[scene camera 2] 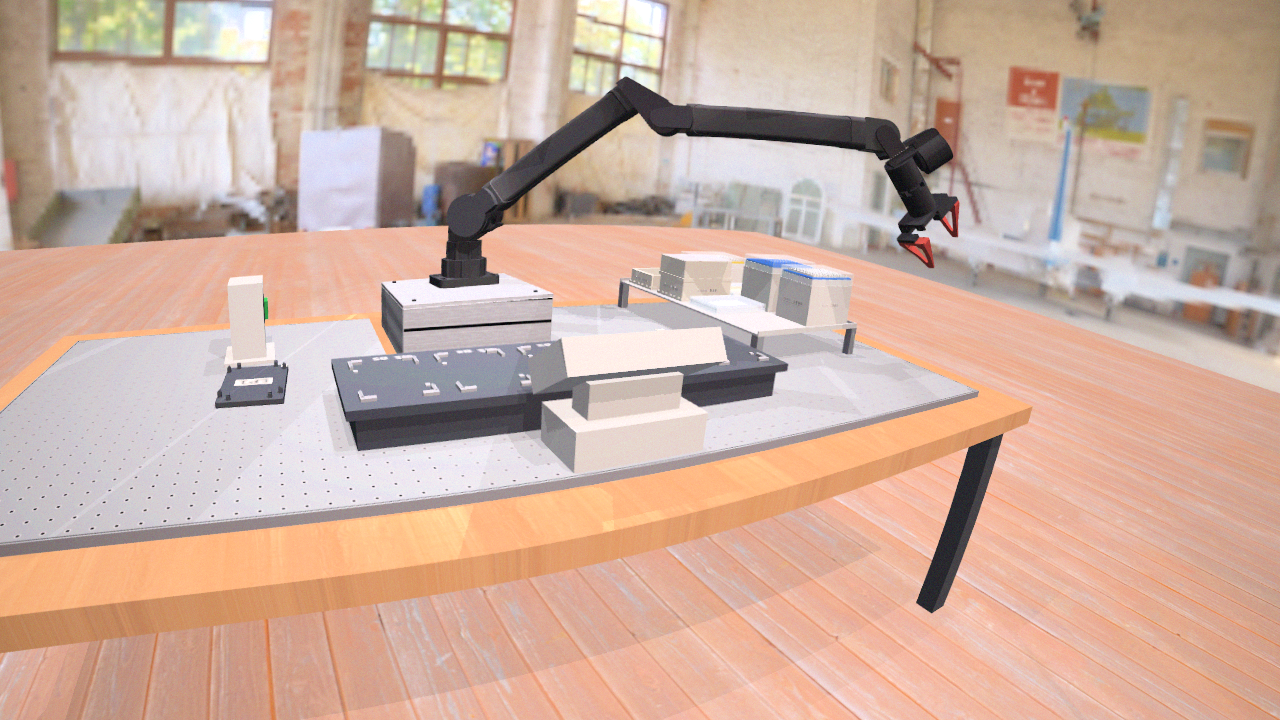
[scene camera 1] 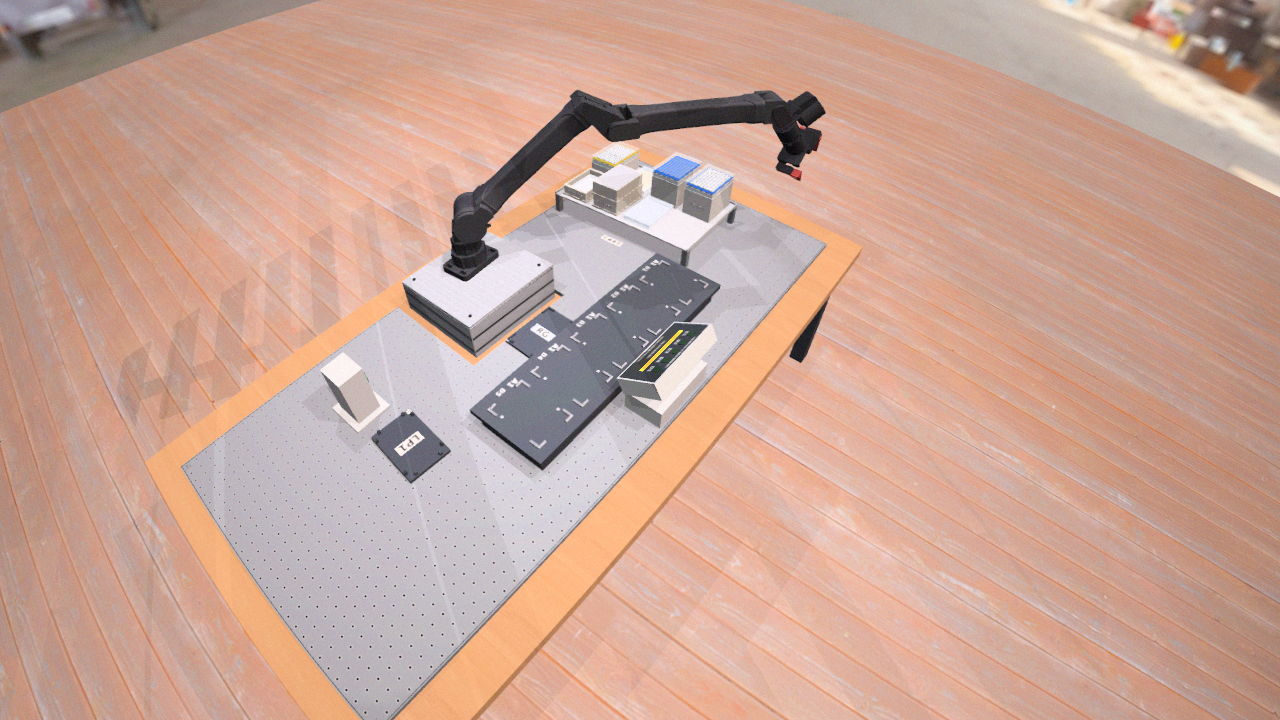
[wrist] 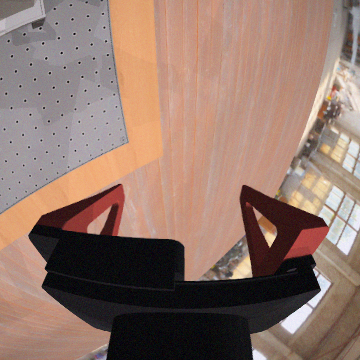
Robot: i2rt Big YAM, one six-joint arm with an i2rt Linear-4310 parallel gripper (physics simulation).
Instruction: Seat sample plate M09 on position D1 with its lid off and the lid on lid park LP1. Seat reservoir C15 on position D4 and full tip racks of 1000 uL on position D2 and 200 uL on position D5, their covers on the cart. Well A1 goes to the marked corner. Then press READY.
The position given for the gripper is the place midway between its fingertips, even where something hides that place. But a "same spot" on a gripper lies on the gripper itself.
gripper: scene camera 2; scene camera 1 806, 165; wrist
same spot on gripper: (scene camera 2: 906, 239) = (wrist: 46, 261)
same spot on white upright box: (scene camera 2: 245, 294) = (scene camera 1: 353, 382)
